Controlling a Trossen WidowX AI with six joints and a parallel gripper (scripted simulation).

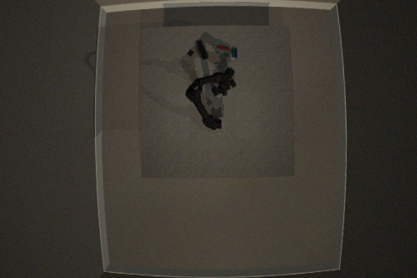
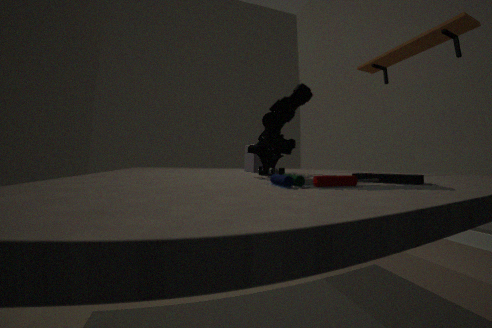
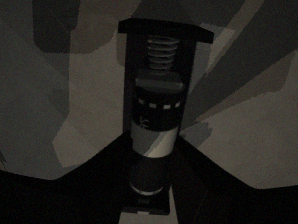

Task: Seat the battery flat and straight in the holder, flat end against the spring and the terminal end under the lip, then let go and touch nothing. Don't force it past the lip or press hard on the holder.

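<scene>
My gripper tip is now 10 mm below the battery. From my gripper tip the other things lie so: small black block (330 mm ahead, 270 mm to the left, 10 mm below); then long black bar (350 mm ahead, 170 mm to the left, 10 mm above).
</scene>
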